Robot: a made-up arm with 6 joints.
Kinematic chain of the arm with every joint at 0, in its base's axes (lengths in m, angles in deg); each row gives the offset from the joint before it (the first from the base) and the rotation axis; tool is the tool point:
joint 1: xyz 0 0 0.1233 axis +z
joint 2: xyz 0 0.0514 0 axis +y
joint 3: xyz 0 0 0.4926 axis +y
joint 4: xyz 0 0 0.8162 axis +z
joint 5: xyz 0 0 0 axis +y
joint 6: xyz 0 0 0.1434 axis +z
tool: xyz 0 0 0
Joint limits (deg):
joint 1: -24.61..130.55
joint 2: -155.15..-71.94
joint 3: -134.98..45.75
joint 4: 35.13..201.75
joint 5: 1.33..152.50
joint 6: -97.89..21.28
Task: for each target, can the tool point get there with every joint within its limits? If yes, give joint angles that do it. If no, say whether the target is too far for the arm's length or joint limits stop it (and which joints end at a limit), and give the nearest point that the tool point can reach.
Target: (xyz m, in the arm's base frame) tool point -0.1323 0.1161 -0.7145
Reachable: yes | joints 85.35 -119.24 -94.75 140.64 98.85 -9.49
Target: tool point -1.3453 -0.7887 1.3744
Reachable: no: too far | nearest point -0.9881 -0.5793 0.9573 | short by 0.588 m
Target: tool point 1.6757 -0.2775 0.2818
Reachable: no: too far | nearest point 0.7001 -0.1159 -0.0323 | short by 1.038 m
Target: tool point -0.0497 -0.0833 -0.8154
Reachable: yes | joints 113.62 -106.19 -93.89 166.68 56.35 -76.74
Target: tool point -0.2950 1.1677 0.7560
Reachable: no: joint limits stop it (at a limit: joint 1, joint 3) | nearest point -0.7405 0.5485 0.8794 | short by 0.773 m
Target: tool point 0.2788 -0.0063 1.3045
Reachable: no: joint limits stop it (at a limit: joint 1, joint 2, joint 3, joint 4) | nearest point 0.3669 -0.6347 1.0548 | short by 0.682 m
